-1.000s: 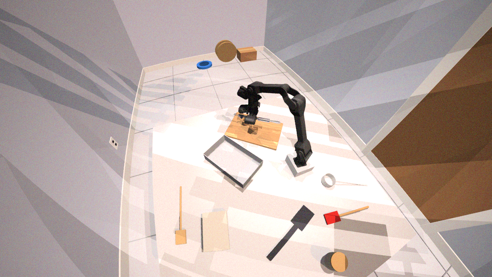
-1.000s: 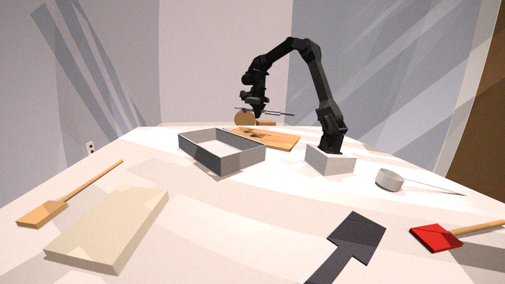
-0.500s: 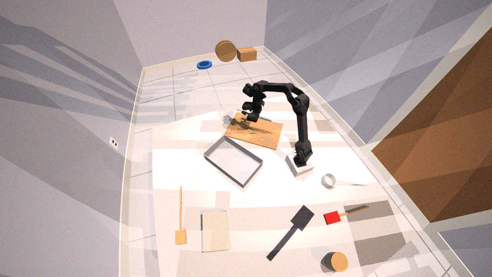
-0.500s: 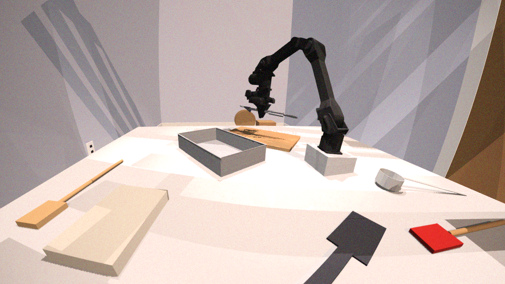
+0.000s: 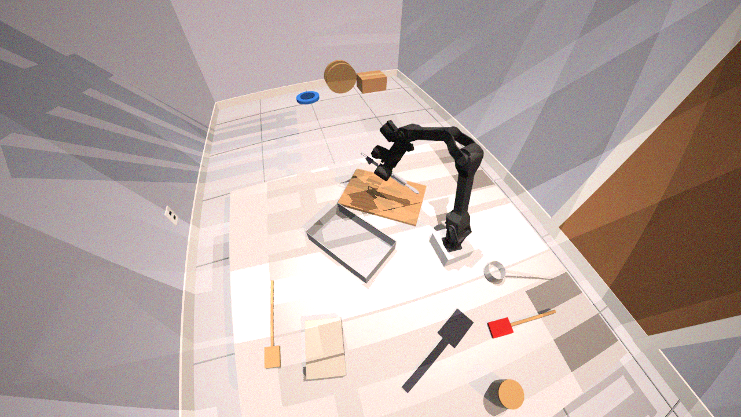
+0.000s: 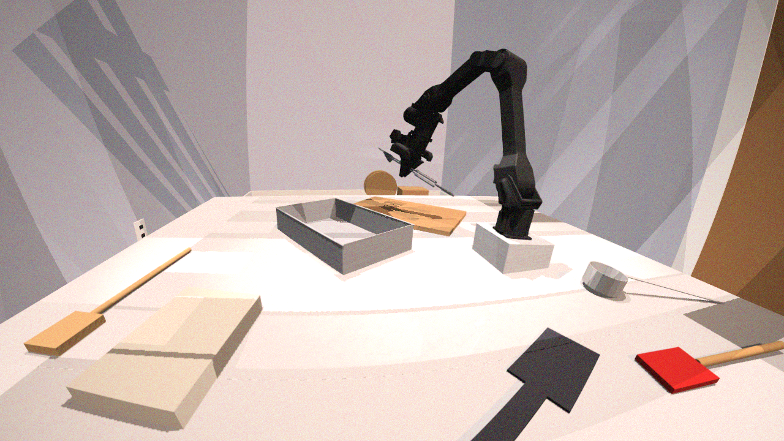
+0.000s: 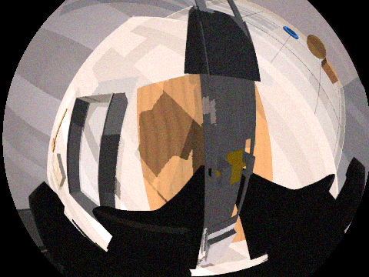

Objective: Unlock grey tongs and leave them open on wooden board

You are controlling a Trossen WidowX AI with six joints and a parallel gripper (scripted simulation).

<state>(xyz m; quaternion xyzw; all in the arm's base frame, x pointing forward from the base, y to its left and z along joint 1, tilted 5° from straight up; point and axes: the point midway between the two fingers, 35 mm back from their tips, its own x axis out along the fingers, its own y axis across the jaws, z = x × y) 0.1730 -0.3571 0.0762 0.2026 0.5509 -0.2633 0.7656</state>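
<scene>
Now: gripper tip 10 mm past the wooden board, 20 mm to the right of it and 110 mm above it. Round my gripper tip: dark spatula (10 mm behind, 690 mm to the left, 120 mm below); grey roasting tin (190 mm ahead, 230 mm to the left, 90 mm below); pale block (350 mm ahead, 590 mm to the left, 110 mm below).
</scene>
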